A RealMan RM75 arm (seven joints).
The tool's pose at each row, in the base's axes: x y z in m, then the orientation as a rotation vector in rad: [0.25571 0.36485 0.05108 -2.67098 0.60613 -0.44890]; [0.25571 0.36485 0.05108 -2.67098 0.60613 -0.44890]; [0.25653 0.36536 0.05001 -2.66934 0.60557 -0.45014]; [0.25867 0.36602 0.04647 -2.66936 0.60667 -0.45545]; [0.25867 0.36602 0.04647 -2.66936 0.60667 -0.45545]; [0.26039 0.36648 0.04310 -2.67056 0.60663 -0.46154]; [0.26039 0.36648 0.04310 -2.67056 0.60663 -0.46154]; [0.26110 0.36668 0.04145 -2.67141 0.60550 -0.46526]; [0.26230 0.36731 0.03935 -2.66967 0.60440 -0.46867]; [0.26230 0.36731 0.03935 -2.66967 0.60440 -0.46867]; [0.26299 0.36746 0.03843 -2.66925 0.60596 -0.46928]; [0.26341 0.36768 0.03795 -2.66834 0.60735 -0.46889]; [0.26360 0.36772 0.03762 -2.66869 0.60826 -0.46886]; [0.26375 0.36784 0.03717 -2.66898 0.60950 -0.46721]
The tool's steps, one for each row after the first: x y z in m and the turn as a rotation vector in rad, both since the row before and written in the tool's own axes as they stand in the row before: [0.00000 0.00000 0.00000 0.00000 0.00000 0.00000]; [0.00023 -0.00027 0.00140 0.00172 0.00066 -0.00007]; [0.00074 0.00017 0.00412 -0.00026 0.00391 -0.00011]; [0.00000 0.00000 0.00000 0.00000 0.00000 0.00000]; [0.00049 0.00041 0.00376 -0.00103 0.00435 -0.00130]; [0.00000 0.00000 0.00000 0.00000 0.00000 0.00000]; [0.00013 0.00027 0.00178 -0.00041 0.00247 -0.00154]; [0.00024 -0.00008 0.00249 0.00199 0.00209 -0.00071]; [0.00000 0.00000 0.00000 0.00000 0.00000 0.00000]; [0.00030 0.00002 0.00112 -0.00007 0.00067 0.00102]; [0.00014 -0.00013 0.00065 0.00043 -0.00010 0.00121]; [0.00007 0.00004 0.00038 -0.00060 0.00016 0.00048]; [-0.00003 0.00003 0.00049 -0.00066 -0.00093 0.00096]
